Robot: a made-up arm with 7 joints. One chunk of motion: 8 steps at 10 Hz.
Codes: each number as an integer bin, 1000 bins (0 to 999) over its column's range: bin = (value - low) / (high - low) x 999, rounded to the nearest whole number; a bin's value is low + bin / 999 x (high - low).
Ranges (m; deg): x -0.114..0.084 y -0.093..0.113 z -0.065..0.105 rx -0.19..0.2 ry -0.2..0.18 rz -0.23..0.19
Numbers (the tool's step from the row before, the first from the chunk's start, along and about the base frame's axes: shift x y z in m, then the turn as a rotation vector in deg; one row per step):
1: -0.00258 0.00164 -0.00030 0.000 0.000 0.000
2: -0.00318 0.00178 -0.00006 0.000 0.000 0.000
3: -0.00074 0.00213 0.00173 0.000 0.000 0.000
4: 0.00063 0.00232 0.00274 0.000 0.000 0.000
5: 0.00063 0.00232 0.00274 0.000 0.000 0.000
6: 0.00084 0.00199 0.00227 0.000 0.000 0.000
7: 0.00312 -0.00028 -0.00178 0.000 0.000 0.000
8: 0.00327 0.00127 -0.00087 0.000 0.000 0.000
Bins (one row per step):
1: 562 459 380 487 526 547
2: 559 460 382 487 526 547
3: 571 461 392 487 526 547
4: 578 462 398 487 526 547
5: 578 462 398 487 526 547
6: 579 461 395 487 526 547
7: 591 450 372 487 526 547
8: 592 457 377 487 526 547

